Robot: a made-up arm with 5 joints.
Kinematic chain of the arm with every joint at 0, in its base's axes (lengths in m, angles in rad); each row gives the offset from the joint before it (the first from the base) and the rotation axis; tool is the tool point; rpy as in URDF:
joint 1: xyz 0 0 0.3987 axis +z
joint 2: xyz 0 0 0 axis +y
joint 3: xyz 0.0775 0 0.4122 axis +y
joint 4: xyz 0.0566 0 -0.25 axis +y
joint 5: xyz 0.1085 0 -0.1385 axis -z
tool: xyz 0 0 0 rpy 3.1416 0 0
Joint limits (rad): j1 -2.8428..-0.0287 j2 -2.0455..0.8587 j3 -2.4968..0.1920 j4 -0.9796..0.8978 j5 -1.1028..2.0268
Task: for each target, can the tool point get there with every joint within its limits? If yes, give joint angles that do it. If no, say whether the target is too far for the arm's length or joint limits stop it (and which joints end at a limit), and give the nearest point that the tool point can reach.
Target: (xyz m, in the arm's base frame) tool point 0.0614 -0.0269 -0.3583
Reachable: no: joint limits stop it (at a limit: joint 2) | nearest point 0.2165 -0.0949 0.1960 | short by 0.580 m
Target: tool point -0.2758 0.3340 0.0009
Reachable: no: joint limits stop it (at a limit: joint 2, joint 3, joint 4) | nearest point -0.4298 0.5205 0.0906 | short by 0.258 m
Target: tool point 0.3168 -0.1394 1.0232
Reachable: yes | joints -0.4146 -0.1556 -1.3873 -0.4497 -0.2104
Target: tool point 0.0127 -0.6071 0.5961
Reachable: yes | joints -1.5499 0.3403 -1.3844 0.6653 1.7885
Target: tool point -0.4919 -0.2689 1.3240
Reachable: no: too far | nearest point -0.3852 -0.2106 1.1233 | short by 0.235 m
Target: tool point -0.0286 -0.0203 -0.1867
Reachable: no: joint limits stop it (at a limit: joint 2) | nearest point -0.1616 -0.1147 0.2096 | short by 0.429 m
